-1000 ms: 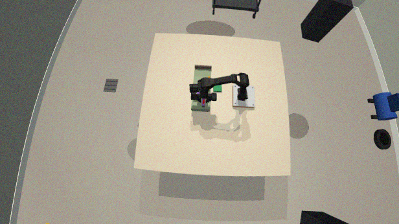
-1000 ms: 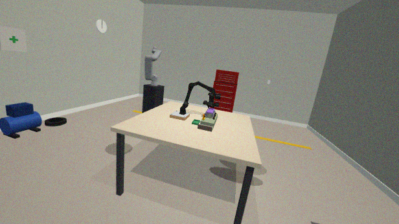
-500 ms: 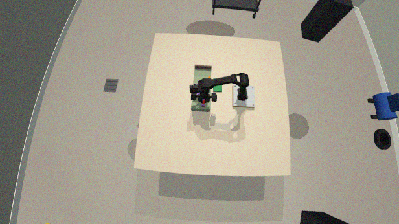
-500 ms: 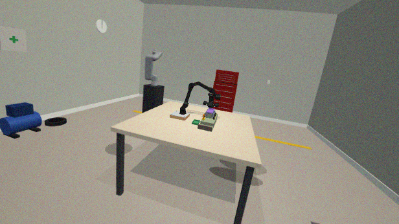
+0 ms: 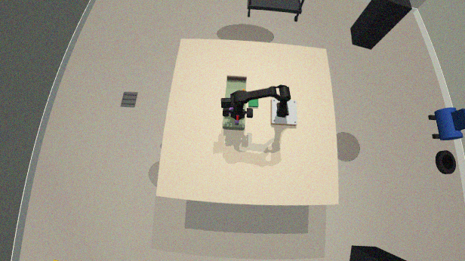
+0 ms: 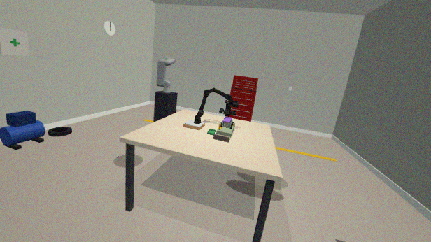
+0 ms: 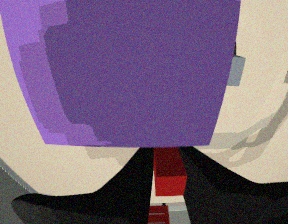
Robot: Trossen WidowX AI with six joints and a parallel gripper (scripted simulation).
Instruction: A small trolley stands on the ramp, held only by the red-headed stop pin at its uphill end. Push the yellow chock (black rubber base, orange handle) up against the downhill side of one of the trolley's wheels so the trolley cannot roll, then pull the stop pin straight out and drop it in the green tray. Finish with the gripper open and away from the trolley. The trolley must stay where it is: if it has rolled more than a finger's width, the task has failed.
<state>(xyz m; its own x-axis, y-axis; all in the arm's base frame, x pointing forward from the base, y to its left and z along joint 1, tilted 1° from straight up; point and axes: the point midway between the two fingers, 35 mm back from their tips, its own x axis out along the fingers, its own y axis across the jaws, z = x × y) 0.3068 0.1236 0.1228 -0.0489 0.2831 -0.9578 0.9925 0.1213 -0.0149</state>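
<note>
My gripper tip is 9 cm past the green tray, 21 cm to the left of it and 14 cm above it. Round my gripper tip: red-headed stop pin (right at my gripper tip); yellow chock (1 cm behind, 20 cm to the right, 5 cm below); purple trolley (3 cm ahead, 9 cm to the right, 2 cm below).
</note>
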